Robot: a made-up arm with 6 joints.
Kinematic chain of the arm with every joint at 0, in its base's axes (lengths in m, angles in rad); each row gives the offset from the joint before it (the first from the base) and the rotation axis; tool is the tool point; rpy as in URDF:
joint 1: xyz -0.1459 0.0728 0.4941 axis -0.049 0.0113 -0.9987
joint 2: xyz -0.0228 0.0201 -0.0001 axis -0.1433 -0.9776 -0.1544
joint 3: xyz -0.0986 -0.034 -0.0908 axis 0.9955 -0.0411 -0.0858
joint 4: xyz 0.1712 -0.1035 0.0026 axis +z
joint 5: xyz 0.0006 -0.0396 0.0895 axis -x
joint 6: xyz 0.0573 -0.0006 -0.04 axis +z
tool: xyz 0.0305 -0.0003 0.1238 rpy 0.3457 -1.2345 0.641
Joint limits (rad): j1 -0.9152..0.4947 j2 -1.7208..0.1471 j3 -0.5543..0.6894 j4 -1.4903..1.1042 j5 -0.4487..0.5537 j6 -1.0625..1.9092
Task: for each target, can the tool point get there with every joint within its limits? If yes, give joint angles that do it. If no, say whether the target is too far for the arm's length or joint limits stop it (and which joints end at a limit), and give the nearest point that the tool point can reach.
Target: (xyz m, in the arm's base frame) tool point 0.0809 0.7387 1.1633
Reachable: no: too far | nearest point -0.0354 0.1869 0.6225 | short by 0.781 m
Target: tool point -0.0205 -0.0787 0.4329
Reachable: yes | joints 0.1298 -0.9028 -0.1770 -1.0344 0.4052 0.4907
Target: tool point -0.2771 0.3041 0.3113
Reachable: no: joint limits stop it (at a limit: joint 1, joint 3, joint 4) | nearest point -0.1875 0.1786 0.3394 | short by 0.157 m
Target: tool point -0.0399 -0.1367 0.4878
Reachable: yes | joints 0.1132 -0.0690 0.4925 -0.1156 0.4225 0.4240
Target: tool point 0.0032 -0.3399 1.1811
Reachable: no: too far | nearest point -0.0952 -0.0794 0.6552 | short by 0.595 m
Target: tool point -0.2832 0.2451 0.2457
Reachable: no: joint limits stop it (at a limit: joint 1, joint 2, joint 3, joint 4, joint 5) | nearest point -0.2046 0.1555 0.3115 | short by 0.136 m
